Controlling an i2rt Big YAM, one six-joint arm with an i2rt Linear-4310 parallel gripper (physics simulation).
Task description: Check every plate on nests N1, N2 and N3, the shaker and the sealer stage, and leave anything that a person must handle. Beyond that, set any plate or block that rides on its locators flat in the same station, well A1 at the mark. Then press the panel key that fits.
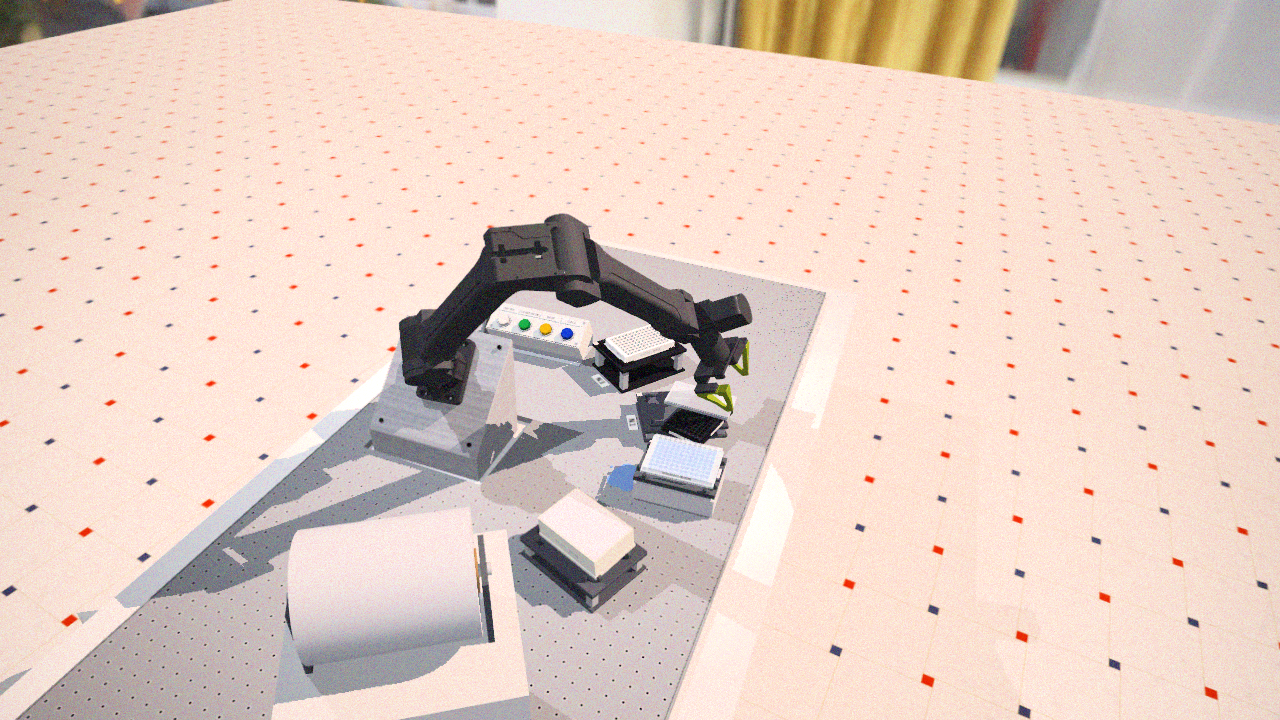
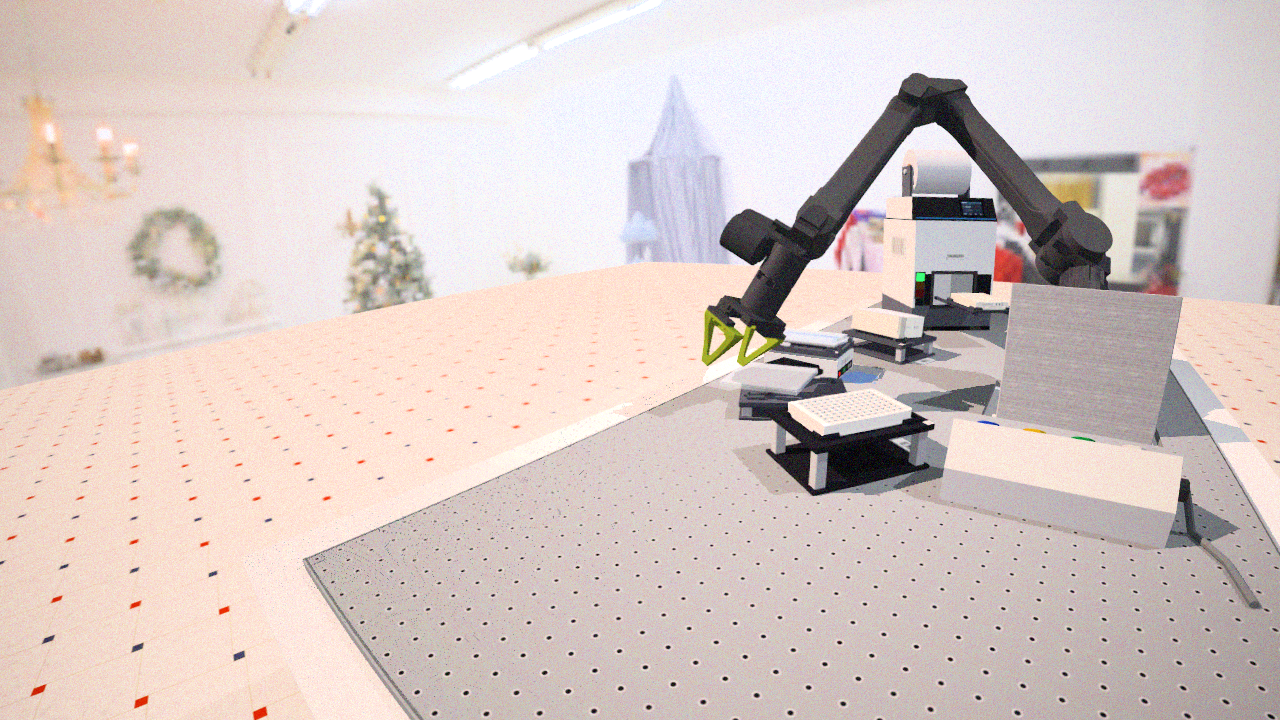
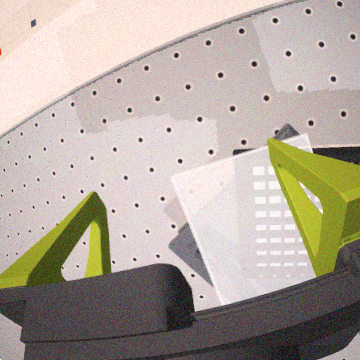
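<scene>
My gripper (image 1: 737,388) (image 2: 725,363) (image 3: 181,174) is open and empty above a clear lid (image 1: 687,396) (image 2: 775,377) (image 3: 215,215). The lid lies askew, partly over a black plate (image 1: 695,426) (image 3: 332,154). The black plate sits turned on a low dark nest (image 1: 655,417) (image 2: 757,408) (image 3: 184,246). A white plate (image 1: 637,342) (image 2: 850,411) is on the tall black nest. A pale blue-topped plate (image 1: 682,460) (image 2: 816,338) is on the shaker (image 1: 675,497). A thick cream plate (image 1: 586,532) (image 2: 886,323) is on another dark nest (image 1: 556,573); its exact seating is unclear.
The sealer (image 2: 938,241) has a white roll (image 1: 384,586) on top and a pale plate (image 2: 979,301) at its front. The key panel (image 1: 539,335) (image 2: 1060,479) has white, green, yellow and blue keys. It stands beside the tall nest, near the arm's metal base (image 1: 438,420).
</scene>
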